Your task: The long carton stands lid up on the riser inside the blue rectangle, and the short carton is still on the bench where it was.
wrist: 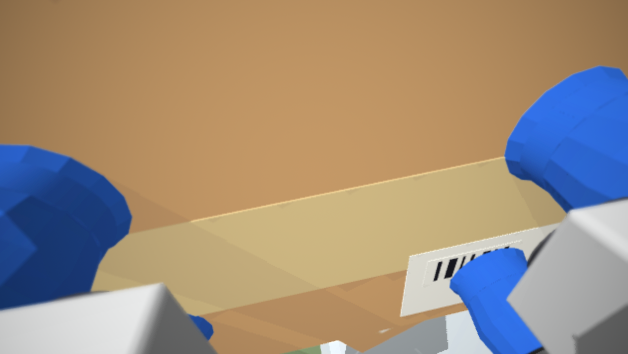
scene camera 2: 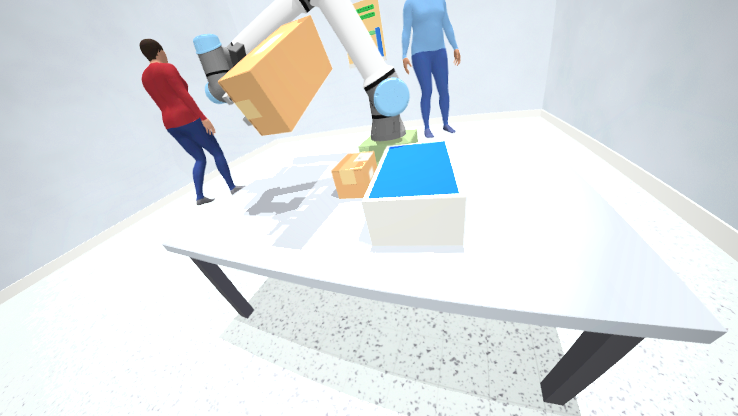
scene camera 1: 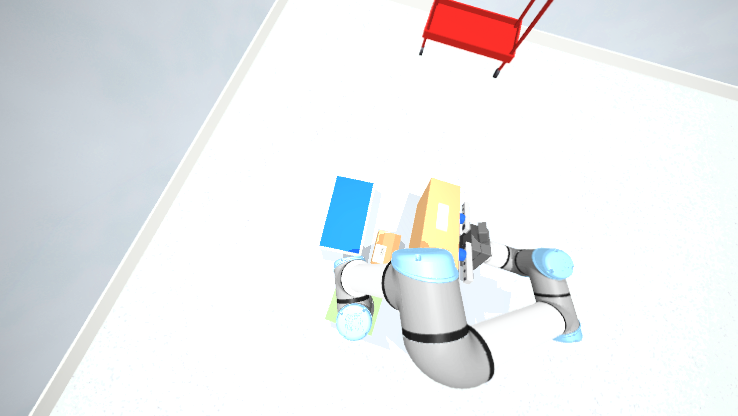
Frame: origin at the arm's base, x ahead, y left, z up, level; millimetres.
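Where they show: hand at its tool point: (wrist: 325, 223); arm's base at its link origin: (scene camera 2: 388, 135).
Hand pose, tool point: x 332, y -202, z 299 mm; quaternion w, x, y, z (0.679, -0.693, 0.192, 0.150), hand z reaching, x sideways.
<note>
Each offset is from my tool point to the top centre of the thing. "pt": to the spot under its first point. Level surfaces: height alone.
The long carton (scene camera 1: 445, 201) (scene camera 2: 299, 77) (wrist: 300, 100) hangs in the air on its side, tilted, above the bench {dz -402 mm} (scene camera 2: 516, 263). Its taped lid with a barcode label faces the cups in the wrist view. My suction gripper (scene camera 1: 463, 236) (wrist: 320, 200) is shut on it from the right in scene camera 1. In scene camera 2 the cups are hidden behind the carton. The riser {dx +45, dy +352, dz -282 mm} (scene camera 2: 413, 222) is a white box with a blue rectangle {pt dx +39, dy +350, dz -282 mm} (scene camera 1: 347, 214) (scene camera 2: 418, 167) on top. The short carton {dx -64, dy +137, dz -299 mm} (scene camera 1: 391, 241) (scene camera 2: 356, 190) stands on the bench beside the riser, partly hidden by the arm in scene camera 1.
The arm's base stands on a green block (scene camera 1: 376, 315) (scene camera 2: 409, 136) behind the riser and the short carton. A red cart (scene camera 1: 467, 47) stands at the top of scene camera 1. A person in red (scene camera 2: 173, 95) and a person in light blue (scene camera 2: 428, 25) stand beyond the bench.
</note>
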